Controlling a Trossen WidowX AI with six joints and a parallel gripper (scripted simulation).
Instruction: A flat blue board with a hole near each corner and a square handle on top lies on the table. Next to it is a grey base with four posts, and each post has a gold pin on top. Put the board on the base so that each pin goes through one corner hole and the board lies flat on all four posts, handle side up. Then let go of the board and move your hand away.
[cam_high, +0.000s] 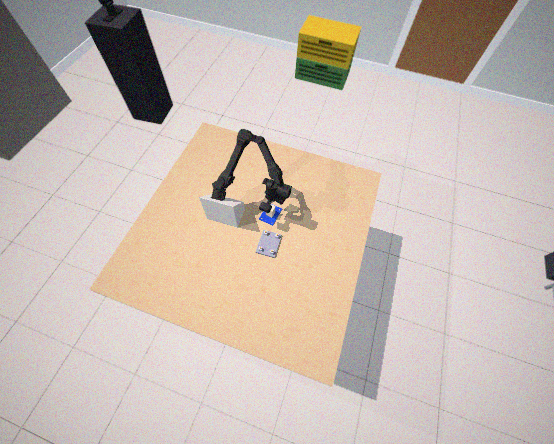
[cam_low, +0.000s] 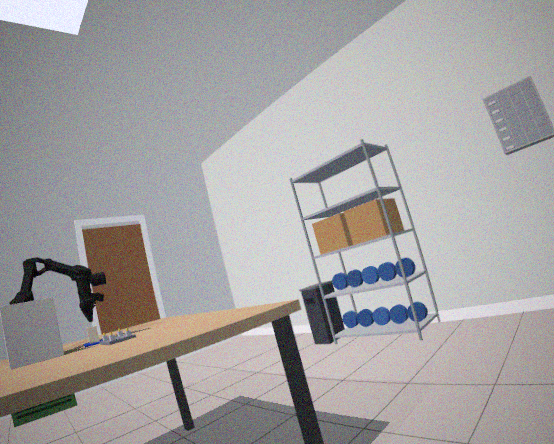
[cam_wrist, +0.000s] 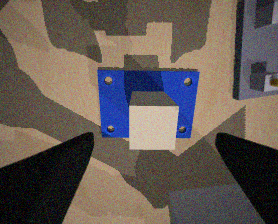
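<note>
The flat blue board lies 80 mm below my gripper tip. The rest, counted from my gripper tip: grey base 30 mm ahead, 190 mm to the right, 90 mm below.
</note>
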